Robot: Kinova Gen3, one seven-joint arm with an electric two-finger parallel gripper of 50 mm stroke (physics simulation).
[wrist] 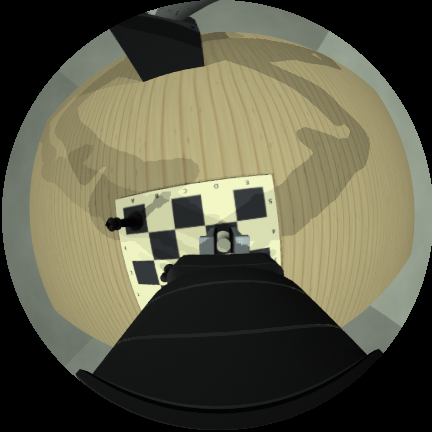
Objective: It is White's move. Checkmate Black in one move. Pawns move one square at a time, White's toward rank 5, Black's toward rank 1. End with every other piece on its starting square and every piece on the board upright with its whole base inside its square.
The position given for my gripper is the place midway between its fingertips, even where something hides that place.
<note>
I see my gripper [222, 236] and a chessboard [173, 218].
</note>
